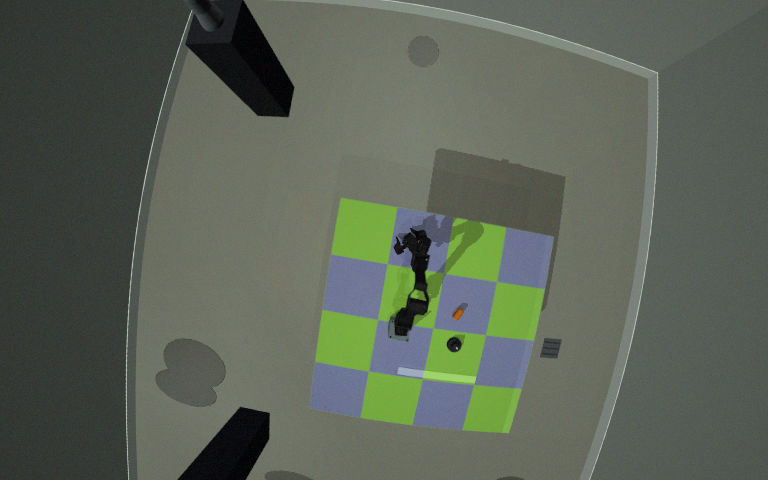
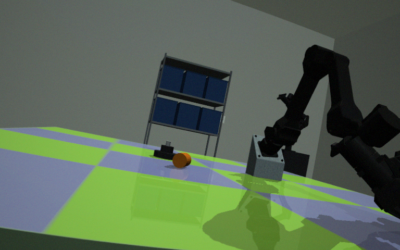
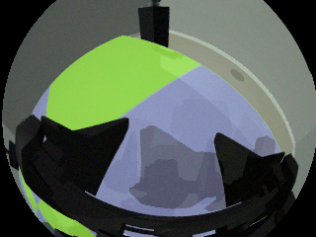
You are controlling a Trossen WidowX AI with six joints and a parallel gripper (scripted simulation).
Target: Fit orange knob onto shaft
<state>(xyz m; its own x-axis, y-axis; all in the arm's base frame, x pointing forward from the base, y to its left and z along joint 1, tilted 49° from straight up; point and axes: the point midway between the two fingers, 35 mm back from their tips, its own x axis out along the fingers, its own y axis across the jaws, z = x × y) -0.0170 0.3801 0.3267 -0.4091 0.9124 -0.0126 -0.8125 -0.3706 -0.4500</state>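
The orange knob lies 37 cm ahead of my gripper tip, 41 cm to the right of it and 1 cm above it. From my gripper tip the other things lie so: black round pedestal 38 cm ahead, 61 cm to the right, 2 cm above.
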